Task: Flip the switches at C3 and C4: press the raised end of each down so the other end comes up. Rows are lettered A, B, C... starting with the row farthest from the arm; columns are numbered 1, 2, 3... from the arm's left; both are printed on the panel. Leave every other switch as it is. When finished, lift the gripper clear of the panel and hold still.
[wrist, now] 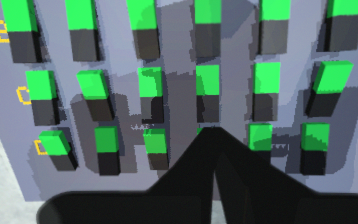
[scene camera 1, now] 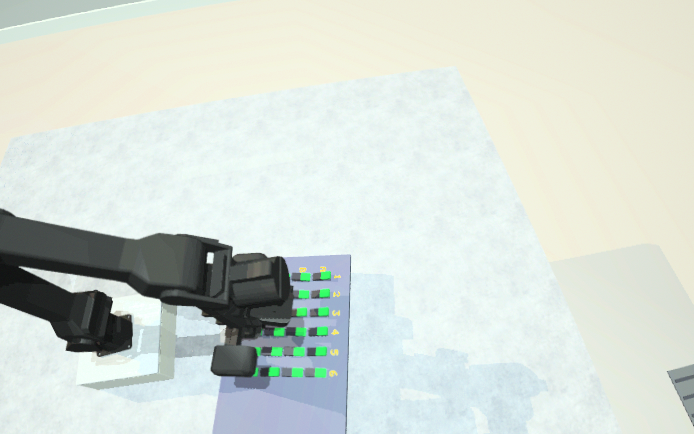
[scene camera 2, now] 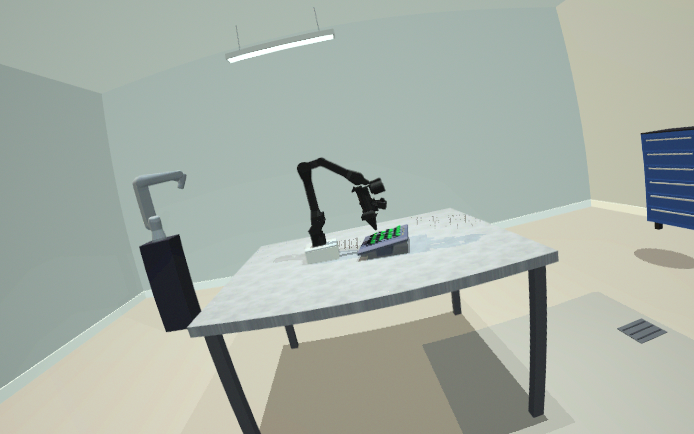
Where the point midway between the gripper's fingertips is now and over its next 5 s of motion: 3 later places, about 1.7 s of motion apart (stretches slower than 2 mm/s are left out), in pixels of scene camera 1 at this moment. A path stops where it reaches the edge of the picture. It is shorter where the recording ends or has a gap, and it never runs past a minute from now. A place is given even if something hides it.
The gripper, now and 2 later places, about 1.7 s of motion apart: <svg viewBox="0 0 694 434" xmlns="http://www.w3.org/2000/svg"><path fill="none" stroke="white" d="M262 326L269 331L270 311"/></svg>
